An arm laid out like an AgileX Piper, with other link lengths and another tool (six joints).
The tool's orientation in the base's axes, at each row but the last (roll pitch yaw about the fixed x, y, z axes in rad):
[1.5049, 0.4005, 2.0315]
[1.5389, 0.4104, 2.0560]
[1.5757, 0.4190, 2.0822]
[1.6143, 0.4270, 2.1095]
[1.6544, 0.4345, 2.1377]
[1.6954, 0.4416, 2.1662]
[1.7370, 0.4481, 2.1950]
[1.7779, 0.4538, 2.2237]
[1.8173, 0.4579, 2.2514]
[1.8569, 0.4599, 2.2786]
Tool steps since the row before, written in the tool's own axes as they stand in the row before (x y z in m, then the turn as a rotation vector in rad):
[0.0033, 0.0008, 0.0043, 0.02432, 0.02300, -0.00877]
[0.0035, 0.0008, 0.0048, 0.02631, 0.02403, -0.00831]
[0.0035, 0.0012, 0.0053, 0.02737, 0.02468, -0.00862]
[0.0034, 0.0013, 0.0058, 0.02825, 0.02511, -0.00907]
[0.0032, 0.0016, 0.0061, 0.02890, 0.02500, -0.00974]
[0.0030, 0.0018, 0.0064, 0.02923, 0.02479, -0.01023]
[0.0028, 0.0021, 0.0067, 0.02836, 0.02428, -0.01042]
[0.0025, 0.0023, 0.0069, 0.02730, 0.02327, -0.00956]
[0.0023, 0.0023, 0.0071, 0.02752, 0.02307, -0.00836]
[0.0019, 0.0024, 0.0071, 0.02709, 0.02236, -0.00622]
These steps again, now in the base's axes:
[0.0023, 0.0050, -0.0003, -0.02303, 0.02331, 0.01112]
[0.0025, 0.0054, -0.0005, -0.02370, 0.02549, 0.01128]
[0.0028, 0.0058, -0.0004, -0.02457, 0.02642, 0.01145]
[0.0032, 0.0060, -0.0005, -0.02545, 0.02704, 0.01149]
[0.0034, 0.0062, -0.0004, -0.02632, 0.02716, 0.01117]
[0.0037, 0.0063, -0.0004, -0.02687, 0.02707, 0.01090]
[0.0039, 0.0065, -0.0003, -0.02652, 0.02611, 0.01085]
[0.0042, 0.0065, -0.0003, -0.02513, 0.02533, 0.01027]
[0.0044, 0.0065, -0.0006, -0.02425, 0.02601, 0.00973]
[0.0045, 0.0063, -0.0006, -0.02222, 0.02649, 0.00877]

